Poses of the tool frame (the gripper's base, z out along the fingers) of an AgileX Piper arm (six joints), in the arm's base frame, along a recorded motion.
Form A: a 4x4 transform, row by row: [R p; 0 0 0 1], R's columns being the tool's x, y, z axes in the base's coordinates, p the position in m. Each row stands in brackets.
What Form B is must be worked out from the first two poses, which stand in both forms.
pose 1, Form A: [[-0.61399, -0.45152, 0.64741, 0.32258], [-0.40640, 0.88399, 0.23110, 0.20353], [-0.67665, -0.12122, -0.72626, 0.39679], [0, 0, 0, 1]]
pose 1, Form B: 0.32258, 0.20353, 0.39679; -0.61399, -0.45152, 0.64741; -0.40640, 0.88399, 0.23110; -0.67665, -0.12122, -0.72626
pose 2, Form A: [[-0.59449, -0.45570, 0.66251, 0.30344], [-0.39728, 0.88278, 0.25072, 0.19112], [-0.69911, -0.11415, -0.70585, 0.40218], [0, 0, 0, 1]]
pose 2, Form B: 0.30344, 0.19112, 0.40218; -0.59449, -0.45570, 0.66251; -0.39728, 0.88278, 0.25072; -0.69911, -0.11415, -0.70585
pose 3, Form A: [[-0.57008, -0.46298, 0.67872, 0.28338], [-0.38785, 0.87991, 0.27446, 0.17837], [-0.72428, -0.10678, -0.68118, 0.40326], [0, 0, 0, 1]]
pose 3, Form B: 0.28338, 0.17837, 0.40326; -0.57008, -0.46298, 0.67872; -0.38785, 0.87991, 0.27446; -0.72428, -0.10678, -0.68118
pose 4, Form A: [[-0.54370, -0.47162, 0.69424, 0.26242], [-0.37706, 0.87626, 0.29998, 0.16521], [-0.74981, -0.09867, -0.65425, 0.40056], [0, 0, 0, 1]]
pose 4, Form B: 0.26242, 0.16521, 0.40056; -0.54370, -0.47162, 0.69424; -0.37706, 0.87626, 0.29998; -0.74981, -0.09867, -0.65425
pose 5, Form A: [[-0.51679, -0.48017, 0.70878, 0.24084], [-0.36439, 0.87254, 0.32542, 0.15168], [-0.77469, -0.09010, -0.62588, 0.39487], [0, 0, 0, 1]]
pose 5, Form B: 0.24084, 0.15168, 0.39487; -0.51679, -0.48017, 0.70878; -0.36439, 0.87254, 0.32542; -0.77469, -0.09010, -0.62588
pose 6, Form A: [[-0.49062, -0.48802, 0.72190, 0.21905], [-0.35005, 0.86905, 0.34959, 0.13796], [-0.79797, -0.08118, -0.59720, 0.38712], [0, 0, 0, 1]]
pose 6, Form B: 0.21905, 0.13796, 0.38712; -0.49062, -0.48802, 0.72190; -0.35005, 0.86905, 0.34959; -0.79797, -0.08118, -0.59720
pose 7, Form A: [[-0.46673, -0.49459, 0.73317, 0.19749], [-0.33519, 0.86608, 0.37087, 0.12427], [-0.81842, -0.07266, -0.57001, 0.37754], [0, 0, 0, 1]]
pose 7, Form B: 0.19749, 0.12427, 0.37754; -0.46673, -0.49459, 0.73317; -0.33519, 0.86608, 0.37087; -0.81842, -0.07266, -0.57001
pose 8, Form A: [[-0.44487, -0.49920, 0.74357, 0.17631], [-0.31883, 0.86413, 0.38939, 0.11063], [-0.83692, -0.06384, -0.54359, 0.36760], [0, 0, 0, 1]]
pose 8, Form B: 0.17631, 0.11063, 0.36760; -0.44487, -0.49920, 0.74357; -0.31883, 0.86413, 0.38939; -0.83692, -0.06384, -0.54359
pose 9, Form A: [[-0.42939, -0.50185, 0.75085, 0.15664], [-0.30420, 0.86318, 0.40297, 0.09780], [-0.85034, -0.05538, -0.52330, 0.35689], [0, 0, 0, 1]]
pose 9, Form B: 0.15664, 0.09780, 0.35689; -0.42939, -0.50185, 0.75085; -0.30420, 0.86318, 0.40297; -0.85034, -0.05538, -0.52330
